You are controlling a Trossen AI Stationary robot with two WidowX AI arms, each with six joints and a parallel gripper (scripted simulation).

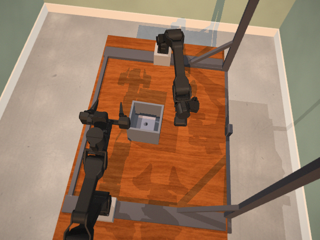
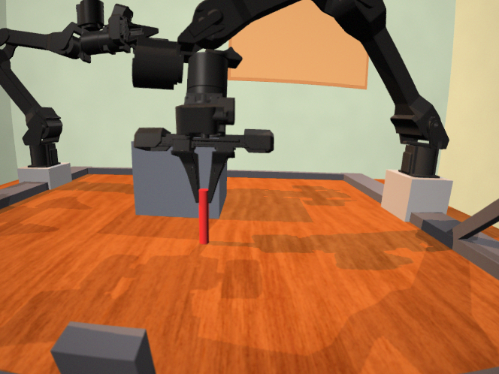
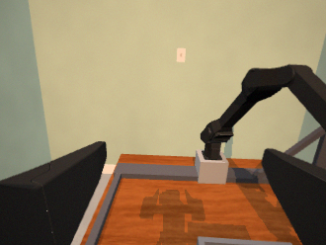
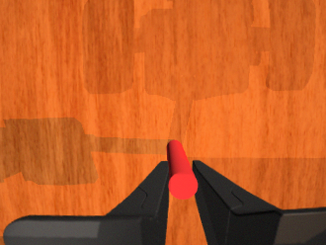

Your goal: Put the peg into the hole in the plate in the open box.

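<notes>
Right now my right hand is 6 cm above the red peg. Also, from my right hand: pale plate: 17 cm ahead, 9 cm to the left, 5 cm below.
</notes>
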